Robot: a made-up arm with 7 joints.
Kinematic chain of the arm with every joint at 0, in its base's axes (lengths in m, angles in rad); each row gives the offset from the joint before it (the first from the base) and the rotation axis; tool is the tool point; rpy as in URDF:
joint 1: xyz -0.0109 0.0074 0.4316 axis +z
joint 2: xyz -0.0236 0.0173 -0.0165 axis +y
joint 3: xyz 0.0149 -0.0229 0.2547 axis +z
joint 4: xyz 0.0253 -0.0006 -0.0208 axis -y
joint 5: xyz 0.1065 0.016 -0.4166 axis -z
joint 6: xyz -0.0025 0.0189 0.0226 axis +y
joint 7: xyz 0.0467 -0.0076 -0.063 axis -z
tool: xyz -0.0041 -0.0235 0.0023 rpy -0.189 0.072 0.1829
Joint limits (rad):
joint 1: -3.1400..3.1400
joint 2: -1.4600..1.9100
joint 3: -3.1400..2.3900
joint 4: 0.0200..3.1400
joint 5: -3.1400..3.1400
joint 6: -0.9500..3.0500
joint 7: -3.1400..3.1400
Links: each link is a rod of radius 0.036 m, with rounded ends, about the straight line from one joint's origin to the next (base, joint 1, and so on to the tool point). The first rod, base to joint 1, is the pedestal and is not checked.
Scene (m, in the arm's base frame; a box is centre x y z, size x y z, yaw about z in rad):
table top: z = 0
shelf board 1: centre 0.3 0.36 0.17 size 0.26 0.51 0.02 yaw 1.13
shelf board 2: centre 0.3 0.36 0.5 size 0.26 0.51 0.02 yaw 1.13
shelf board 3: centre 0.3 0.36 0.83 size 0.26 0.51 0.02 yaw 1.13
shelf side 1: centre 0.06 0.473 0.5 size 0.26 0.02 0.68 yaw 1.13
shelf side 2: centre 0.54 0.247 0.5 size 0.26 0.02 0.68 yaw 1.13
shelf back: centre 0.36 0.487 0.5 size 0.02 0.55 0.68 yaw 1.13
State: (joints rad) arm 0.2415 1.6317 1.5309 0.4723 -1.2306 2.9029 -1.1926
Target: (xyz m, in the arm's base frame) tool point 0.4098 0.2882 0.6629
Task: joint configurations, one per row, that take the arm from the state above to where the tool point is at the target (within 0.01 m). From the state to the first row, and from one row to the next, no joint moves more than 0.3 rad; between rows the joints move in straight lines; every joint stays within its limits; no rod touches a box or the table.
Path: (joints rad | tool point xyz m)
1: 0.0343 1.7245 1.8136 0.3565 -1.0369 2.7390 -1.1940 | -0.1300 0.2176 0.4053
2: -0.1730 1.8172 2.0964 0.2408 -0.8432 2.5752 -1.1954 | -0.1193 0.1892 0.4637
3: -0.3802 1.9100 2.3791 0.1250 -0.6495 2.4113 -1.1968 | -0.1192 0.1569 0.4977
4: -0.5000 1.7931 2.3818 0.3979 -0.8436 2.5323 -1.1901 | -0.0102 0.2151 0.5391
5: -0.6197 1.6762 2.3846 0.6708 -1.0377 2.6533 -1.1834 | 0.1135 0.2251 0.5797
6: -0.7395 1.5592 2.3873 0.9437 -1.2319 2.7743 -1.1767 | 0.2306 0.1832 0.6209
7: -0.8593 1.4423 2.3900 1.2166 -1.4260 2.8952 -1.1700 | 0.3191 0.0960 0.6629
8: -0.6539 1.3499 2.2669 1.4044 -1.5147 2.7354 -1.1614 | 0.3635 0.1604 0.6583
9: -0.4485 1.2574 2.1438 1.5921 -1.6035 2.5756 -1.1529 | 0.3937 0.2262 0.6563
10: -0.2430 1.1649 2.0207 1.7798 -1.6922 2.4158 -1.1443 | 0.4098 0.2882 0.6629

